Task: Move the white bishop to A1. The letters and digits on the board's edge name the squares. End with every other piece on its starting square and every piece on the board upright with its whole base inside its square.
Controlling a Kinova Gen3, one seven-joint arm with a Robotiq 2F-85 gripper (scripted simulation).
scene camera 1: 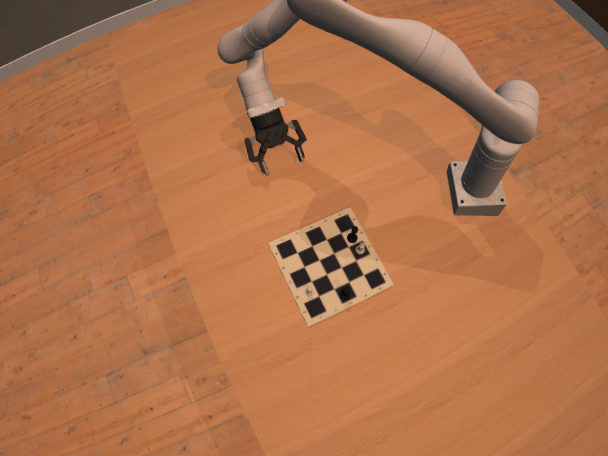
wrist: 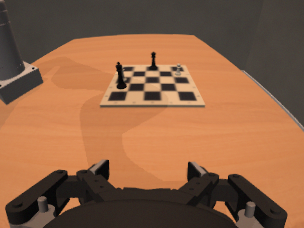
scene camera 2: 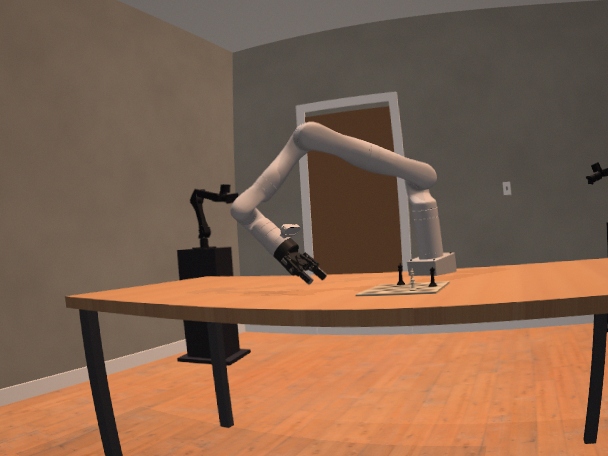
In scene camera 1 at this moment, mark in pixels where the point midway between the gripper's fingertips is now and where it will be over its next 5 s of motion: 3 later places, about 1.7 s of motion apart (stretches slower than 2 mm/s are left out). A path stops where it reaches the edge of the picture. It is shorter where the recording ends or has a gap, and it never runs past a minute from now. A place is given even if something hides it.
My gripper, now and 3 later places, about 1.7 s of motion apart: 284, 167; 295, 162; 370, 222; 367, 228
